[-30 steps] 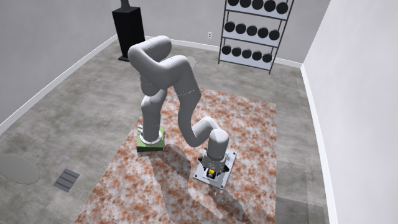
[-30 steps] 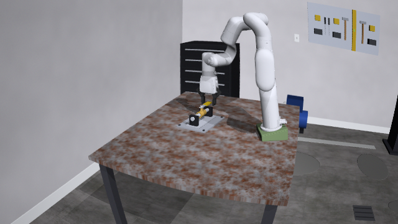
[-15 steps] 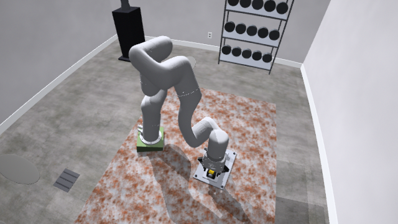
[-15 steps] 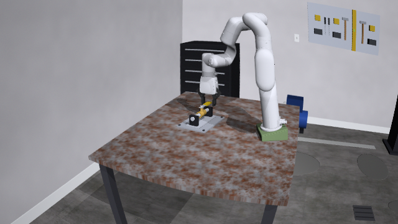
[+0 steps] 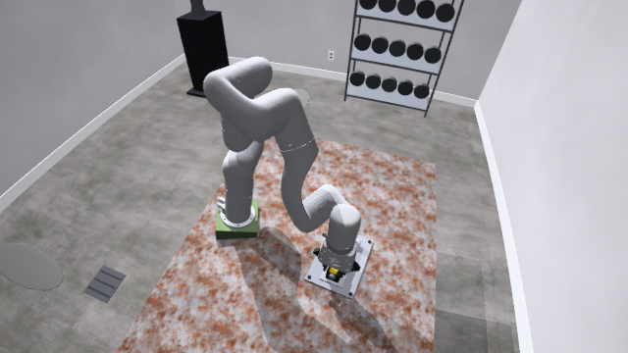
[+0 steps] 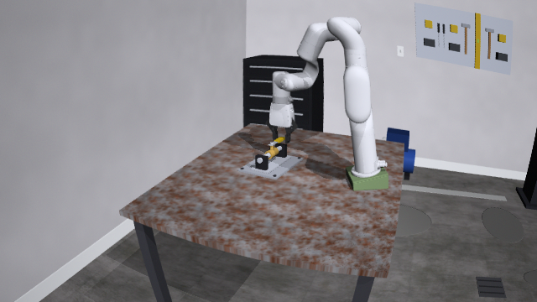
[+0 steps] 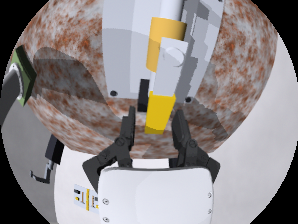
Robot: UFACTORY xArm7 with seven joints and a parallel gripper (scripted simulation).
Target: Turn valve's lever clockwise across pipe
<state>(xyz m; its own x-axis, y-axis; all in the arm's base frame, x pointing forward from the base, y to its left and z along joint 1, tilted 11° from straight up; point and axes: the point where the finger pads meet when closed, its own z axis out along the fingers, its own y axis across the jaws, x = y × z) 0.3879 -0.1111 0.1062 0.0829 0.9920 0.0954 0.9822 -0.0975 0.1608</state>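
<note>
Right now my hand is 5 cm to the right of the yellow lever.
</note>
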